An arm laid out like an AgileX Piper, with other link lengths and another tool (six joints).
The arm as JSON. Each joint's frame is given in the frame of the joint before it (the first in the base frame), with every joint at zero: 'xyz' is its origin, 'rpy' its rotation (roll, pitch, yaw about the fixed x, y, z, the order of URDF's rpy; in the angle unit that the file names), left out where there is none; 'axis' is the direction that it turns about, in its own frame. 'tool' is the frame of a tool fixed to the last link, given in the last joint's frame.
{
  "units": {
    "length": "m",
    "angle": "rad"
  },
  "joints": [
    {
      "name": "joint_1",
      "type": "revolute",
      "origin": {
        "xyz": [
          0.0,
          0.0,
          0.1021
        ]
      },
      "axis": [
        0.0,
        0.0,
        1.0
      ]
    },
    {
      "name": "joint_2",
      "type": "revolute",
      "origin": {
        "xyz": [
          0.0,
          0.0,
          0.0
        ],
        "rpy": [
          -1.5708,
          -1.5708,
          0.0
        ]
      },
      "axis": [
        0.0,
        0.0,
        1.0
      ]
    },
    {
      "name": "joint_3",
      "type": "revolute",
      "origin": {
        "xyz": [
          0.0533,
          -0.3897,
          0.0
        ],
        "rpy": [
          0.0,
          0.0,
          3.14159
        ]
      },
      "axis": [
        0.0,
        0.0,
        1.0
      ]
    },
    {
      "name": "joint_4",
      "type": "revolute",
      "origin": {
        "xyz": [
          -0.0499,
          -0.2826,
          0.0
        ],
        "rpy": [
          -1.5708,
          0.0,
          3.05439
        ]
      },
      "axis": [
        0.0,
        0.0,
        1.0
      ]
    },
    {
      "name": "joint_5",
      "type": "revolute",
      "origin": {
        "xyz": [
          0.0,
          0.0,
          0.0
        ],
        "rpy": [
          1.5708,
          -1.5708,
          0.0
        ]
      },
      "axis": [
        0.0,
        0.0,
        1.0
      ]
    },
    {
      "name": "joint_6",
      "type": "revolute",
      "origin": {
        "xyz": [
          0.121,
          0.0,
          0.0
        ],
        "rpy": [
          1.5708,
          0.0,
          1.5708
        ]
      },
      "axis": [
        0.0,
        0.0,
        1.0
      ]
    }
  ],
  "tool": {
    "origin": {
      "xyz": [
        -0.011,
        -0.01,
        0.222
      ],
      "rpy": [
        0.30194,
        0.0,
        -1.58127
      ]
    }
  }
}
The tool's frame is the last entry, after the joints.
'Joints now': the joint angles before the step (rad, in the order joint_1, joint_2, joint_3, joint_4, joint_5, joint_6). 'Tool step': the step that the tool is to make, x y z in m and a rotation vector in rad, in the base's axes. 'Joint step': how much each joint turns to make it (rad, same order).
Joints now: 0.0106 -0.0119 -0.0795 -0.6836 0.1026 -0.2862
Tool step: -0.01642 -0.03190 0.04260 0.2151 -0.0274 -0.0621
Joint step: -0.0001 0.0048 -0.1458 0.0673 0.1567 0.1277
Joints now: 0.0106 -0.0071 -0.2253 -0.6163 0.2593 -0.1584
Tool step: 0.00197 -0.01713 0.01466 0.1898 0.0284 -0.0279
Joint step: -0.0001 0.0751 -0.0968 0.0266 0.0896 0.1511
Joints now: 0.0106 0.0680 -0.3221 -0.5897 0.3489 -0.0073
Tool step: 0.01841 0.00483 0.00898 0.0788 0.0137 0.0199
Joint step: 0.0001 0.0955 -0.0279 -0.0219 -0.0424 0.1089
